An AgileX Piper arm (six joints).
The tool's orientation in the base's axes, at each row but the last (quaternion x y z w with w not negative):
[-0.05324 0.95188 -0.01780 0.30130]
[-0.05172 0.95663 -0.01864 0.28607]
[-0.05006 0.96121 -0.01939 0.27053]
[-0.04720 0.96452 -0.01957 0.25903]
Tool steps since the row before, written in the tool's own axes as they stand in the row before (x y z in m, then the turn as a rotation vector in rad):
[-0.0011 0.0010 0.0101 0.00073 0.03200 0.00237]
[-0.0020 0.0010 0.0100 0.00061 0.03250 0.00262]
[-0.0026 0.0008 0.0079 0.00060 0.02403 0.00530]
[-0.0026 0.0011 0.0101 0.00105 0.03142 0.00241]
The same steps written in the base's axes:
[0.0066 0.0011 -0.0077 -0.00213 0.03171 -0.00447]
[0.0071 0.0012 -0.0073 -0.00194 0.03222 -0.00464]
[0.0063 0.0010 -0.0054 0.00020 0.02377 -0.00638]
[0.0072 0.0012 -0.0075 -0.00224 0.03112 -0.00456]

